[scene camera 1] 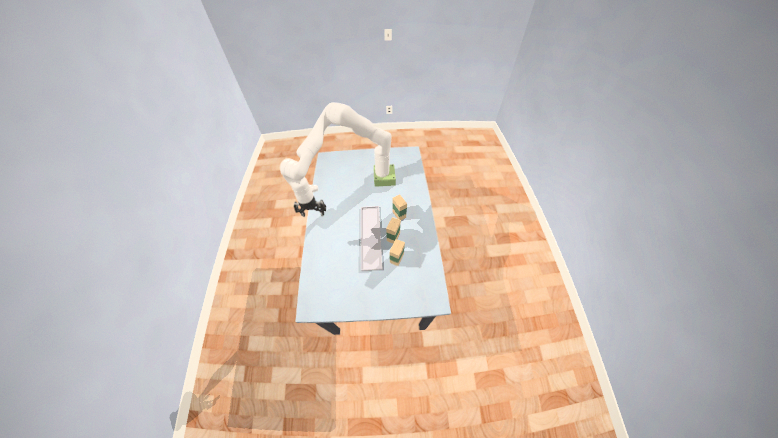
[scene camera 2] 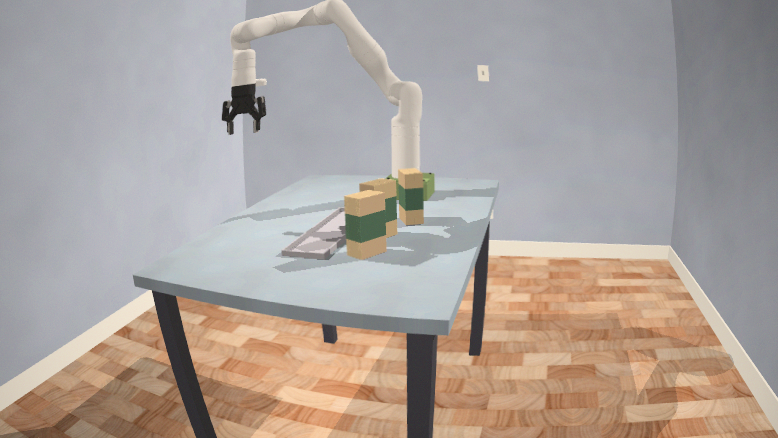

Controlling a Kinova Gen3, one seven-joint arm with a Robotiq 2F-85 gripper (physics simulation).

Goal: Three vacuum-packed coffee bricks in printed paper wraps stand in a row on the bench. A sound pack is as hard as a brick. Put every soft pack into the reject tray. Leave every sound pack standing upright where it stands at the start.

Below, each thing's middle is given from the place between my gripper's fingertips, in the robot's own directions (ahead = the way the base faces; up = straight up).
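Relative to the reject tray (scene camera 2: 326,235), my gripper is 260 mm to the right, 20 mm short of it and 300 mm above it.
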